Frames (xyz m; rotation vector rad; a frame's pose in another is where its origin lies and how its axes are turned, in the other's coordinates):
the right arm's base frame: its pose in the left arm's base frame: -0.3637 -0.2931 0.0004 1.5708 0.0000 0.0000
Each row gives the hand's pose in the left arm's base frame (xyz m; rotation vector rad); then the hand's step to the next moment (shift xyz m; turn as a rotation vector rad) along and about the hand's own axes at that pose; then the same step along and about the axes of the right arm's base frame.
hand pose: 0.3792 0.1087 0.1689 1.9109 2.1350 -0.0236
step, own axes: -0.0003 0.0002 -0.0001 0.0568 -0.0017 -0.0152
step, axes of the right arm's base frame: 0.0002 0.0002 0.0002 -0.0097 0.0022 -0.0580
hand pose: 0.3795 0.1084 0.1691 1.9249 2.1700 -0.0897
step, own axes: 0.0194 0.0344 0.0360 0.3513 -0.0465 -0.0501
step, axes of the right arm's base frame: 0.0368 -0.0353 -0.0160 -0.0893 -0.0331 -0.3450
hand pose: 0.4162 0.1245 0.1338 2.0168 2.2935 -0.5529
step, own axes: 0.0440 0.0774 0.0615 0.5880 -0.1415 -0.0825
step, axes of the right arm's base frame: 0.0555 -0.0874 -0.0314 -0.2112 -0.0415 -0.5712
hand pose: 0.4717 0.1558 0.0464 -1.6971 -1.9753 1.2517
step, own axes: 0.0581 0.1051 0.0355 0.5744 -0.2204 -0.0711
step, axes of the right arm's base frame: 0.0311 -0.1171 -0.0316 -0.2688 0.0137 -0.5578
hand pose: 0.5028 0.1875 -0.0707 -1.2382 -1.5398 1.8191
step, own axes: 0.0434 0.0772 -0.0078 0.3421 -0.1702 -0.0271
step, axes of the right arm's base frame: 0.0008 -0.0871 -0.0177 -0.1809 0.0443 -0.3347
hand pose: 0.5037 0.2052 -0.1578 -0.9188 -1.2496 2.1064
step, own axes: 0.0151 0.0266 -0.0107 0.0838 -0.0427 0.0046
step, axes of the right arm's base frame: -0.0038 -0.0318 -0.0049 -0.0528 0.0156 -0.0764
